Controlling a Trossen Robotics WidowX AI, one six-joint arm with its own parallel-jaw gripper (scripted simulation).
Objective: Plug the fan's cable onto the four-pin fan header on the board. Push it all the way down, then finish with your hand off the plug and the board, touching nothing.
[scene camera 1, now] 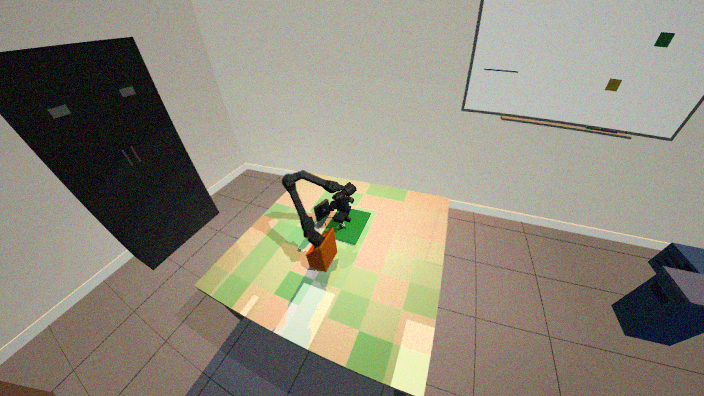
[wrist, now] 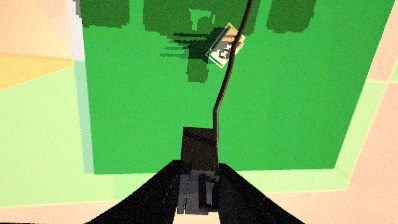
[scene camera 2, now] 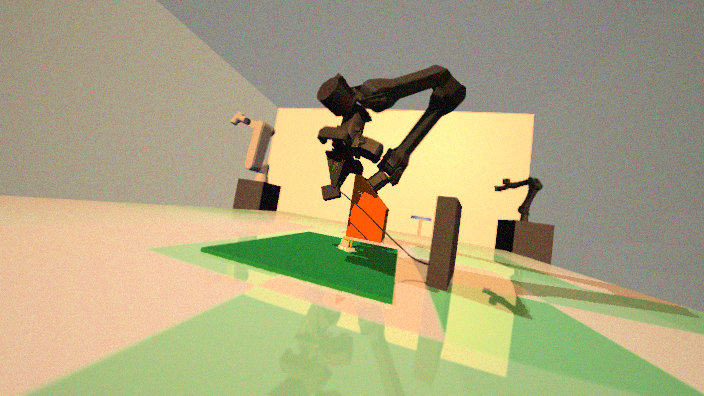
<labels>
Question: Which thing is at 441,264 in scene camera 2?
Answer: A dark fan.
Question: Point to a board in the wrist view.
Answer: At 295,84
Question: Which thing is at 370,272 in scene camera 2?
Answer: A board.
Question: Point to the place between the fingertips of my gripper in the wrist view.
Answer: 198,169
</labels>
